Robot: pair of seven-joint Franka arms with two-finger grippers.
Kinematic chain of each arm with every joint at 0, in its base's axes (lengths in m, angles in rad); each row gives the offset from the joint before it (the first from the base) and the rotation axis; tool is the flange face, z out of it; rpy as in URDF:
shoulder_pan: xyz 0 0 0.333 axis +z
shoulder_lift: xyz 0 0 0 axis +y
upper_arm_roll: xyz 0 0 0.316 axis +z
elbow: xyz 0.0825 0 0 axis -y
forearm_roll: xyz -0.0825 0 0.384 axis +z
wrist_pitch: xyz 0 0 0 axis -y
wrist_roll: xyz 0.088 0 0 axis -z
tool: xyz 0 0 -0.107 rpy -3.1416 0 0
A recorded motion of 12 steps. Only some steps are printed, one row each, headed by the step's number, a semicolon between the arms.
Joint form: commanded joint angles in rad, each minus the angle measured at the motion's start. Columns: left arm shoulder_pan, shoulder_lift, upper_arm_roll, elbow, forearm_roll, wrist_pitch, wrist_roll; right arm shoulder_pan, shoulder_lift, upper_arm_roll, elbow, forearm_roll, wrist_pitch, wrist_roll.
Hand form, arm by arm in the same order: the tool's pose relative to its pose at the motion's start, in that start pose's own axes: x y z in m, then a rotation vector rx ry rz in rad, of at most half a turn. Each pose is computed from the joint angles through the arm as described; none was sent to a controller.
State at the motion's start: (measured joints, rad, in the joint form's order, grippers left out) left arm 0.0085 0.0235 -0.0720 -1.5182 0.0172 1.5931 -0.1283; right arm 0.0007 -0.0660 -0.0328 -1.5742 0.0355 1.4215 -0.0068
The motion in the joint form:
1: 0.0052 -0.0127 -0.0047 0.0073 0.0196 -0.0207 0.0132; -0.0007 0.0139 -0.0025 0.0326 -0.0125 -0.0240 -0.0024
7: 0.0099 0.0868 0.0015 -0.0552 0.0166 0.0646 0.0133; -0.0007 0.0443 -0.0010 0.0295 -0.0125 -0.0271 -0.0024
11: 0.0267 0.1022 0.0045 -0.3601 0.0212 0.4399 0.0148; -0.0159 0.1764 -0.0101 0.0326 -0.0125 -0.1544 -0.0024
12: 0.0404 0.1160 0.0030 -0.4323 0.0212 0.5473 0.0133; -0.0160 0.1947 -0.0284 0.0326 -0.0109 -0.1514 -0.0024
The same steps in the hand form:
1: -0.0052 -0.0030 -0.0090 0.0204 0.0017 0.0125; 0.0013 0.0028 -0.0059 -0.0124 -0.0053 0.0023
7: 0.0252 -0.0056 0.0722 0.0197 -0.0755 0.0059; 0.0118 0.0025 0.0108 -0.0132 -0.0419 0.0020
11: 0.0226 -0.0139 0.1943 0.0141 -0.0211 0.0002; 0.0370 0.0173 0.0856 -0.0095 -0.2973 0.0313
12: 0.0190 -0.0204 0.2265 0.0096 -0.0002 -0.0107; 0.0418 0.0270 0.0947 -0.0062 -0.3119 0.0501

